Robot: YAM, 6 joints.
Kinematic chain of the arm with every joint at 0, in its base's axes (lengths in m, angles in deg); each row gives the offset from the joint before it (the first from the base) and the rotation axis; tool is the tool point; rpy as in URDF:
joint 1: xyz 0 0 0.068 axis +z
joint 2: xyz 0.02 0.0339 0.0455 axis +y
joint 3: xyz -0.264 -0.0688 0 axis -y
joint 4: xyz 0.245 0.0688 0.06 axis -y
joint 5: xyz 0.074 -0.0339 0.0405 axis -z
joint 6: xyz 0.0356 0 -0.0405 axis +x
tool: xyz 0 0 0 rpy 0 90 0
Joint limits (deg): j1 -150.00..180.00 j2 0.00..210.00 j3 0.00..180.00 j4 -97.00..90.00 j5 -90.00..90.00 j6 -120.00..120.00
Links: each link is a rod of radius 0.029 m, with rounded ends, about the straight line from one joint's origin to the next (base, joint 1, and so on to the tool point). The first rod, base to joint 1, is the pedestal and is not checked.
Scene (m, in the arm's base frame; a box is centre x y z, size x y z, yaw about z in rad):
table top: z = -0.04
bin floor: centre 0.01 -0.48 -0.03 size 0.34 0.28 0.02 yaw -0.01
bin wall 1: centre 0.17 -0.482 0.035 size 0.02 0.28 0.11 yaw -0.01
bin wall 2: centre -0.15 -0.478 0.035 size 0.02 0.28 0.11 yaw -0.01
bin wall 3: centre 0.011 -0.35 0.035 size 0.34 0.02 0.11 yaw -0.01
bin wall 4: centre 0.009 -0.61 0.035 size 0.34 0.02 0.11 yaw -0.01
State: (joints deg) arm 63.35 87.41 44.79 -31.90 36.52 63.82
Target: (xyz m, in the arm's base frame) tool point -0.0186 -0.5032 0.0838
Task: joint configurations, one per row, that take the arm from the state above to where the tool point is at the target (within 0.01 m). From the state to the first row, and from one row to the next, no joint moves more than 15 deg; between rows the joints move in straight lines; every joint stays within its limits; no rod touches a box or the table.
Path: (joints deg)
1: 50.34 87.54 49.27 -23.99 37.17 62.24
2: 37.34 87.68 53.75 -16.08 37.82 60.67
3: 24.33 87.81 58.22 -8.17 38.48 59.09
4: 11.32 87.94 62.70 -0.26 39.13 57.52
5: -1.68 88.07 67.18 7.65 39.78 55.94
6: -14.69 88.21 71.66 15.56 40.43 54.37
7: -27.69 88.34 76.13 23.47 41.08 52.79
8: -40.09 98.43 79.96 17.46 40.35 55.00
9: -52.48 108.51 83.78 11.44 39.62 57.20
10: -64.87 118.60 87.60 5.43 38.89 59.41
11: -77.26 128.68 91.42 -0.59 38.16 61.61
12: -89.65 138.77 95.25 -6.60 37.43 63.82

